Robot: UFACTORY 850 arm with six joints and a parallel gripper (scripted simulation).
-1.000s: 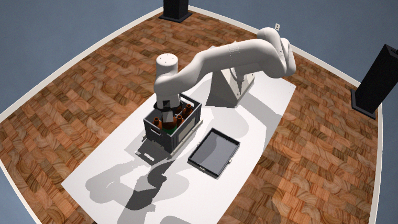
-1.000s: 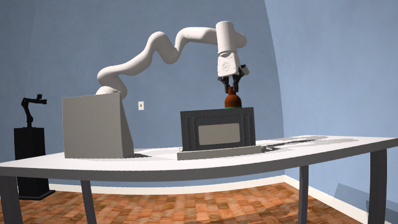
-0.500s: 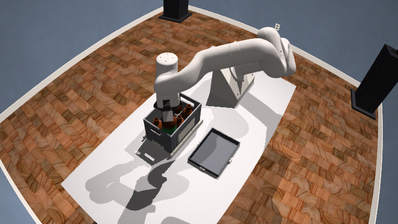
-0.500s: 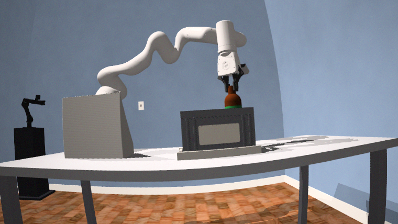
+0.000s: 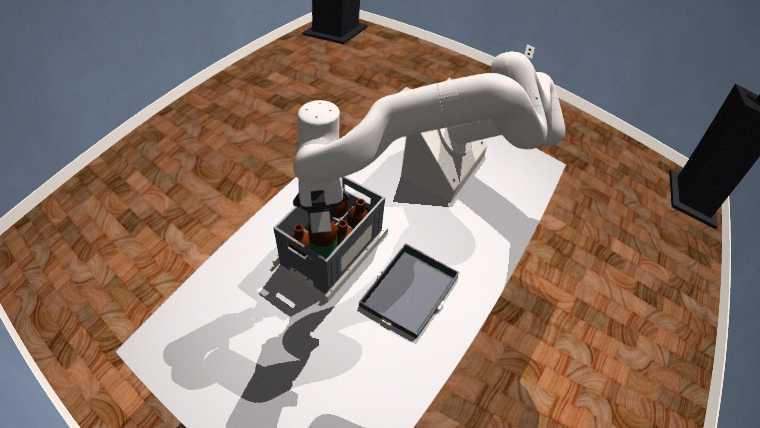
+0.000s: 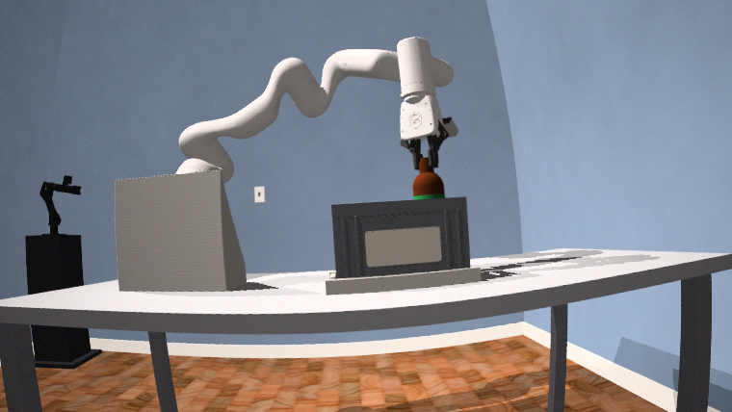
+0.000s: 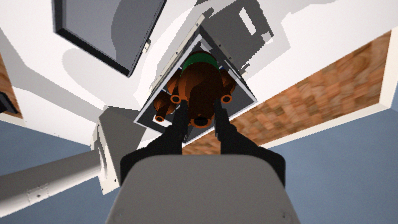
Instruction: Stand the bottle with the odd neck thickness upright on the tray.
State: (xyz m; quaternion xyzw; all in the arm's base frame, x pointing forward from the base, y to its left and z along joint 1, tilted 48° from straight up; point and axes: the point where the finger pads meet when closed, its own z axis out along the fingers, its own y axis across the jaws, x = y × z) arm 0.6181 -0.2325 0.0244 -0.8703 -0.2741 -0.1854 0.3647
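The bottle is 7 cm below my hand. The rest, counted from my hand: dark grey crate: 19 cm below, 9 cm behind, 3 cm to the right; dark tray: 27 cm below, 24 cm to the left, 7 cm behind.
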